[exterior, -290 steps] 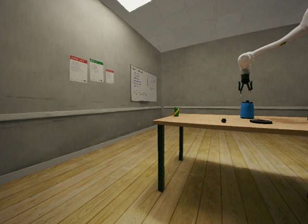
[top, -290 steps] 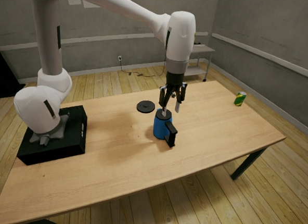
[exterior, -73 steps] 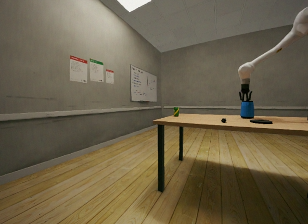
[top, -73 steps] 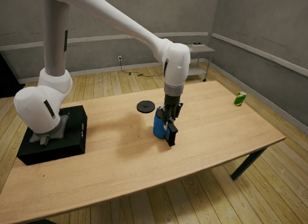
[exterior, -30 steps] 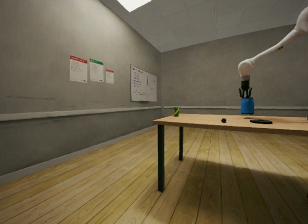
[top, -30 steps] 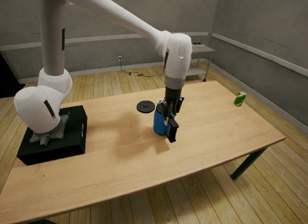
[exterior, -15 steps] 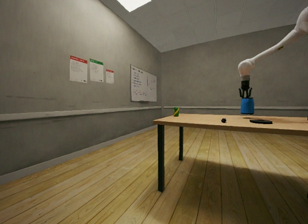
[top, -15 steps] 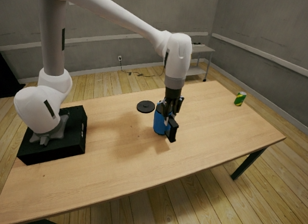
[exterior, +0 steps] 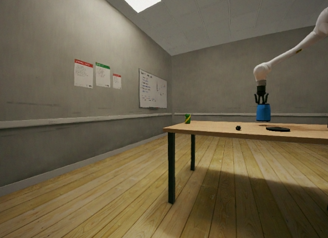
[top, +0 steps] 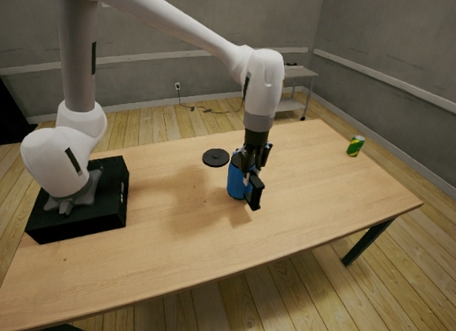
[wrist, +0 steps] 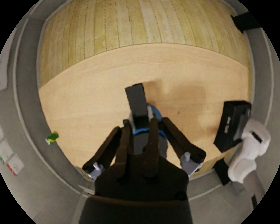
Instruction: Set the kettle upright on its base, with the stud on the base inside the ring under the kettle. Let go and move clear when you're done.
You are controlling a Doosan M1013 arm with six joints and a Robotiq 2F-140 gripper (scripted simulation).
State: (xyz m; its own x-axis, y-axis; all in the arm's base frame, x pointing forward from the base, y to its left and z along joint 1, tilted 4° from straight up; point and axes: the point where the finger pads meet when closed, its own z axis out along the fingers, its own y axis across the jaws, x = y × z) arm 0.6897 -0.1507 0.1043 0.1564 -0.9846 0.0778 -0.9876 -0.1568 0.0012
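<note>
Now: hand 10 mm past the blue kettle, 30 mm to the right of it and 50 mm above it. From my hand the other things lie so: black round base 60 mm behind, 360 mm to the left, 180 mm below.
</note>
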